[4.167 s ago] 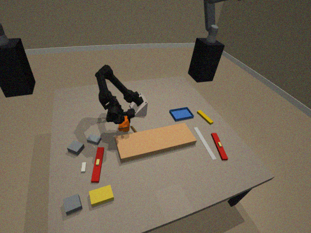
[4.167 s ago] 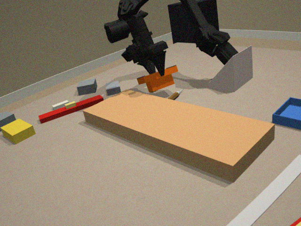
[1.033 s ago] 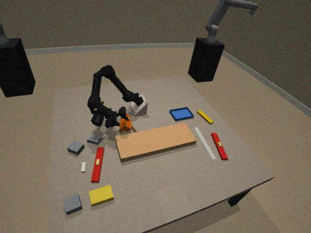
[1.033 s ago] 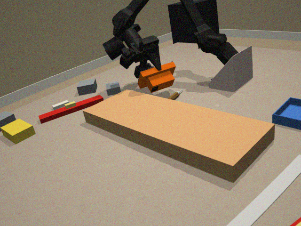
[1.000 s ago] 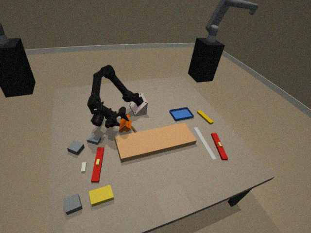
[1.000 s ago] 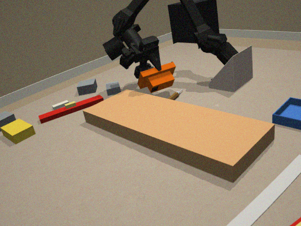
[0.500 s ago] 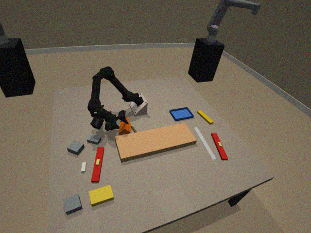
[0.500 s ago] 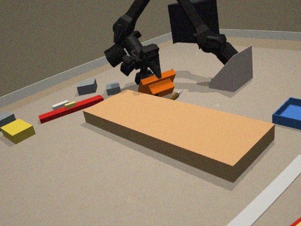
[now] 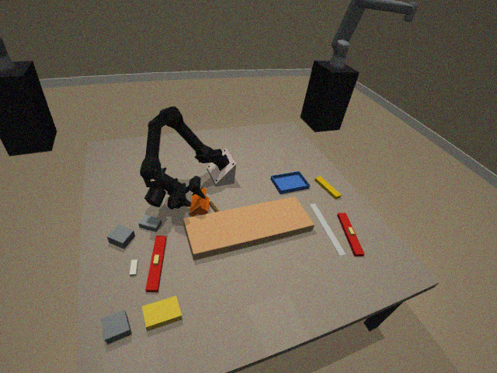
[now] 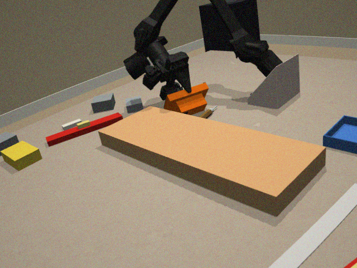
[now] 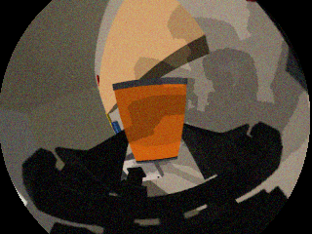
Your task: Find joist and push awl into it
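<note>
Now: the orange stud finder 20 mm below my gripper tip, 20 mm ahead of it and 10 mm to the left of it. Also, from my gripper tip: small white piece 290 mm to the right, 230 mm ahead, 40 mm below; awl 60 mm to the left, 40 mm below, 20 mm behind; yellow block 430 mm ahead, 220 mm to the right, 30 mm below.
</note>
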